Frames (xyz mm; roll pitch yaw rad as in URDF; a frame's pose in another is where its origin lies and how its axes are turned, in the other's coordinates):
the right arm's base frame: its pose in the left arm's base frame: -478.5 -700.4 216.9 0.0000 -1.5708 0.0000
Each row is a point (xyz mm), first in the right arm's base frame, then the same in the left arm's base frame.
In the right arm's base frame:
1: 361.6 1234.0 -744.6
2: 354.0 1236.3 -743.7
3: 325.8 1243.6 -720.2
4: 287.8 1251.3 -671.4
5: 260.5 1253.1 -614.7
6: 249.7 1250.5 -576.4
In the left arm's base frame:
1: 266.1 533.6 578.5
2: 265.2 535.9 570.9
3: 241.7 543.2 542.7
4: 192.9 550.9 504.7
5: 136.2 552.7 477.4
6: 97.9 550.1 466.6

